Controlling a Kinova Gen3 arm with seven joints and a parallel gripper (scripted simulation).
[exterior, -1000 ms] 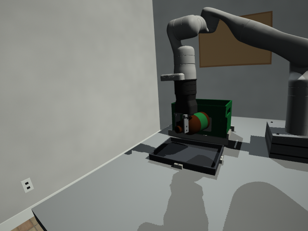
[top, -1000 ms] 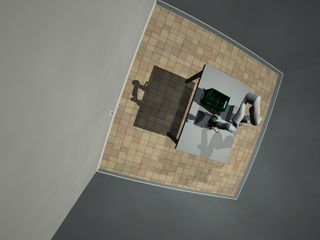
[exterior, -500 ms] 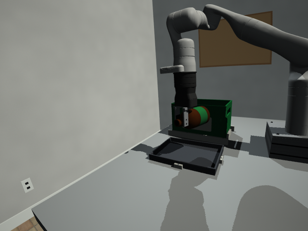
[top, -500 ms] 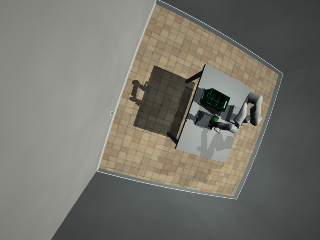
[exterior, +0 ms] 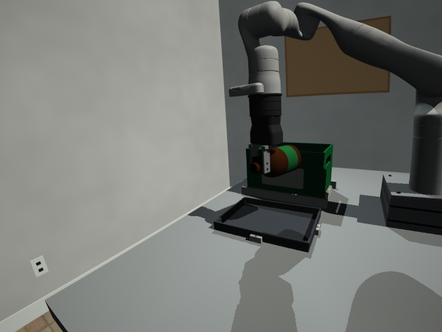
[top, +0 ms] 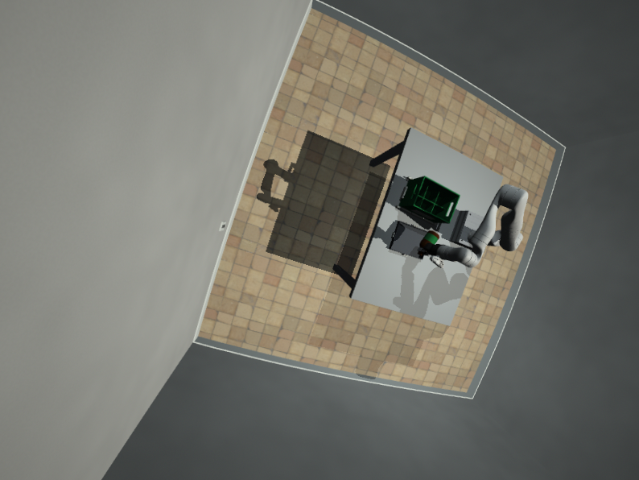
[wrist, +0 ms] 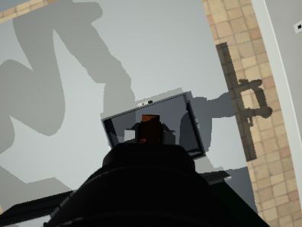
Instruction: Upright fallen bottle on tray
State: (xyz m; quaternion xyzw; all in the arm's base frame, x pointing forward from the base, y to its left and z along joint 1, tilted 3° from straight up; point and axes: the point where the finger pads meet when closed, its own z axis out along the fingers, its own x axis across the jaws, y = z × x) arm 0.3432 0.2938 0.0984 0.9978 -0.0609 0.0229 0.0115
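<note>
My gripper is now 5 cm to the left of the brown bottle, 1 cm past it and 1 cm above it. From my hand the other things lie so: green crate: 30 cm to the right, 10 cm below, 8 cm ahead; black tray: 17 cm below, 5 cm to the right.
</note>
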